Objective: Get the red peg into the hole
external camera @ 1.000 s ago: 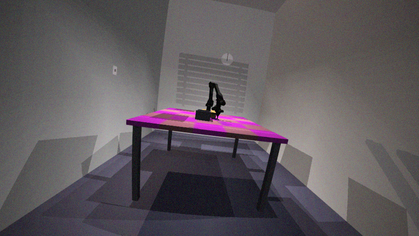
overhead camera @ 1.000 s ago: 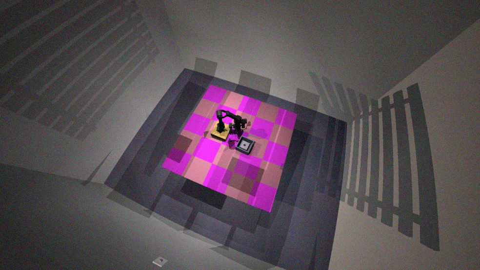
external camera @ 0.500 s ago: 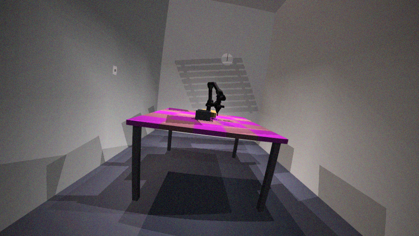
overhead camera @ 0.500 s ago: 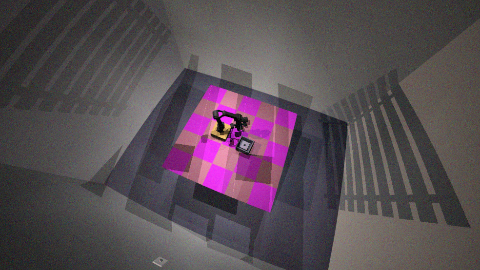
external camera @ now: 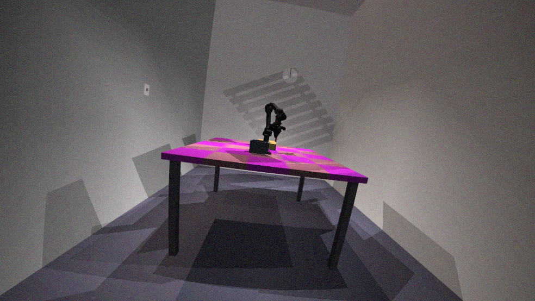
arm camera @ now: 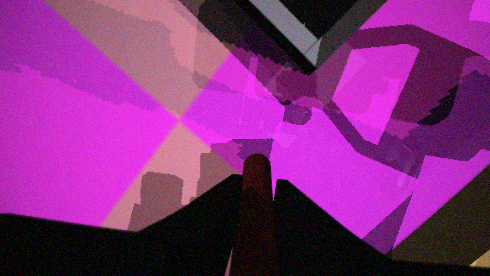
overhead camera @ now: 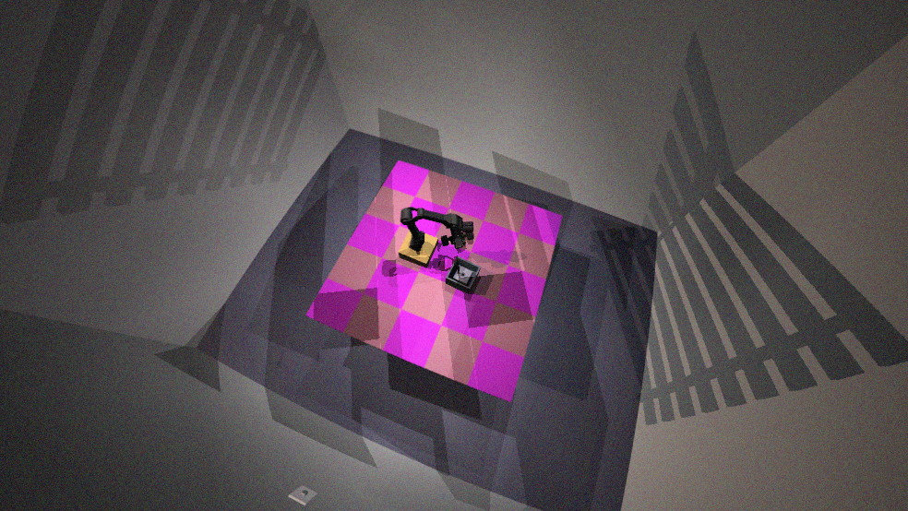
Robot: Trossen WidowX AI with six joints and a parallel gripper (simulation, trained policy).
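Right now my gripper tip is 12 cm to the left of the dark box, 11 cm above it and 10 cm short of it. Also, from my gripper tip: red peg 1 cm to the left, 1 cm behind.
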